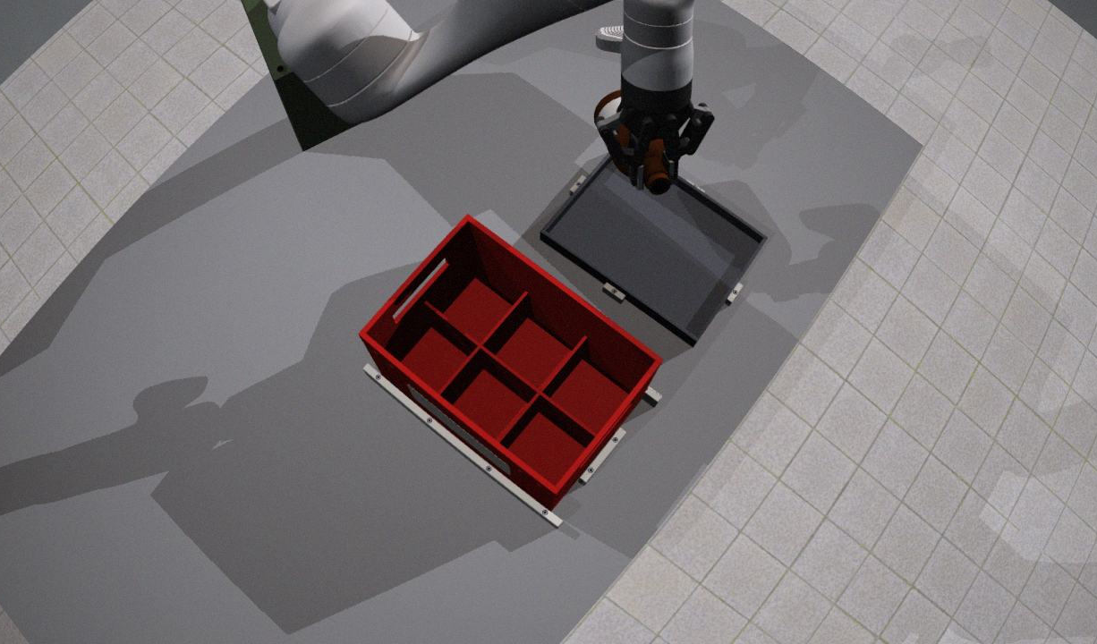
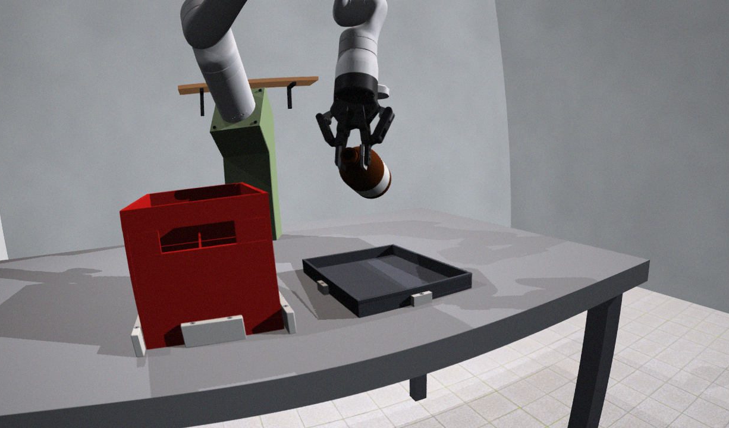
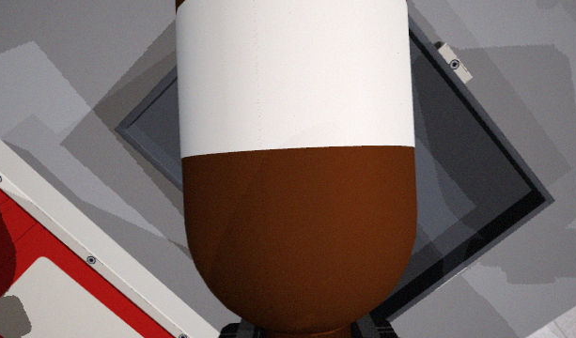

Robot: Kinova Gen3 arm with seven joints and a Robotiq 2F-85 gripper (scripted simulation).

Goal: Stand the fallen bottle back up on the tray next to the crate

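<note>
Now: hand 3 cm past the bottle, 3 cm to the right of it and 2 cm above it. The rest, counted from my hand: red crate: 2 cm behind, 26 cm to the right, 12 cm below; tray: 2 cm ahead, 2 cm to the left, 19 cm below.
</note>
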